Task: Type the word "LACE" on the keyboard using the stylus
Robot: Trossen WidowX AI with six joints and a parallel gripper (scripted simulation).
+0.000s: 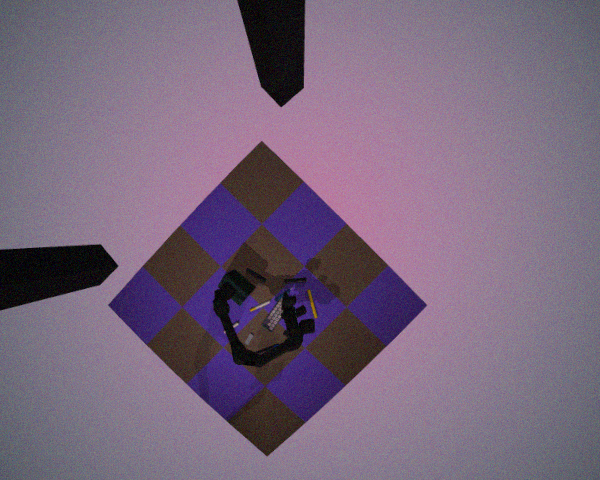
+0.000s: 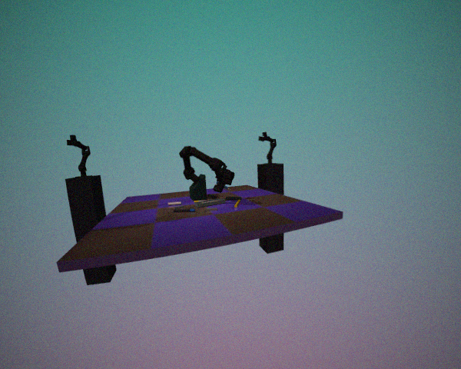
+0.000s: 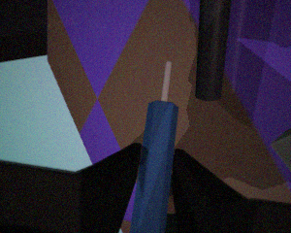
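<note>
The e key lies 6 cm ahead of my gripper tip, 10 cm to the right of it and 10 cm below it. Round my gripper tip: blue stylus (1 cm to the left, 1 cm below); then yellow pencil (16 cm ahead, 5 cm to the left, 10 cm below); then white marker (3 cm behind, 18 cm to the right, 10 cm below).
</note>
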